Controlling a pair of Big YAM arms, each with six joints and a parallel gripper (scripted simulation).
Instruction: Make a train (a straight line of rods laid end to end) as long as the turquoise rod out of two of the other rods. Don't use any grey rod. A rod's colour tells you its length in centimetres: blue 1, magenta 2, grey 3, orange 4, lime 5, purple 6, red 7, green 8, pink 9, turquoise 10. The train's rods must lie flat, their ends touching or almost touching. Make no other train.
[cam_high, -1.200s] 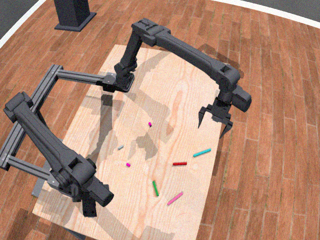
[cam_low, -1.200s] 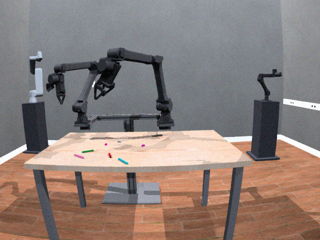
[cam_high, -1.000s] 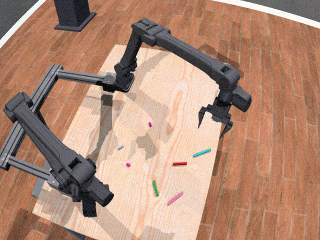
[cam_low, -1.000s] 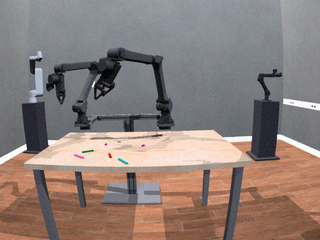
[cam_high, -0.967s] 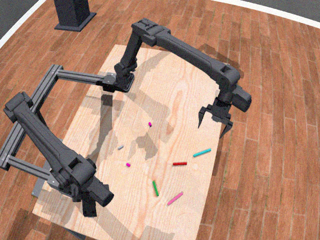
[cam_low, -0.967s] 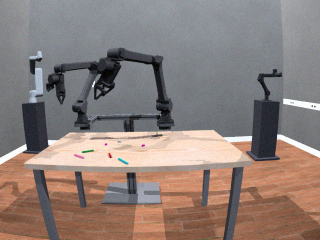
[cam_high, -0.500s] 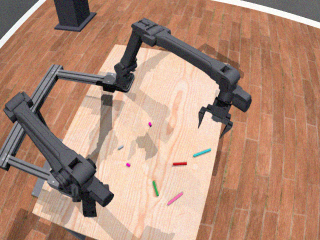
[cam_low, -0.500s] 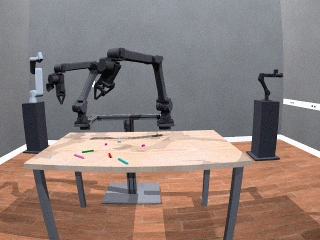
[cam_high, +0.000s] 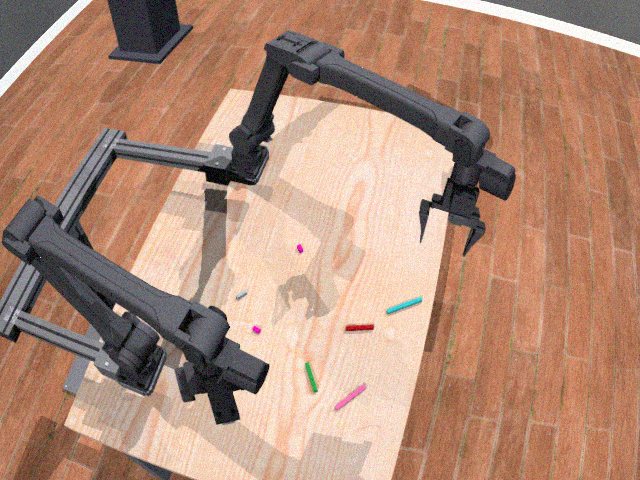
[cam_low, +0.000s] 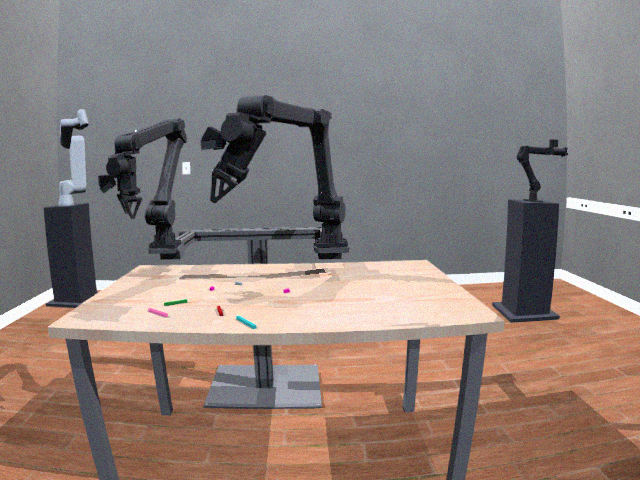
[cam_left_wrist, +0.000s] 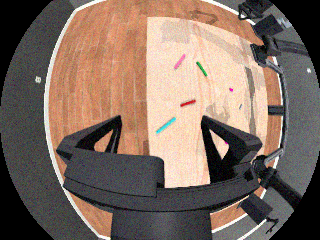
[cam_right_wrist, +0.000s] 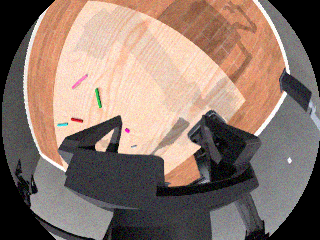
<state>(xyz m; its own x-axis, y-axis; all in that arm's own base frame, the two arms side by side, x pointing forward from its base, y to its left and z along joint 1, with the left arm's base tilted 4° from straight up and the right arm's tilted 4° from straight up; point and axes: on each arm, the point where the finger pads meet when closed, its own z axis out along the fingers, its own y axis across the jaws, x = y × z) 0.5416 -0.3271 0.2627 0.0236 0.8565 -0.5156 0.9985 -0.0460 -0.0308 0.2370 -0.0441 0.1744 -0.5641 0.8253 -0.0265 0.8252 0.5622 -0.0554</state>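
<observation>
Right now my right hand is 360 mm to the right of the grey rod, 280 mm above it and 140 mm past it. Also, from my right hand: red rod (370 mm to the left, 280 mm below, 180 mm ahead); pink rod (280 mm below, 220 mm ahead, 170 mm to the left); green rod (280 mm below, 200 mm to the left, 110 mm ahead).
</observation>
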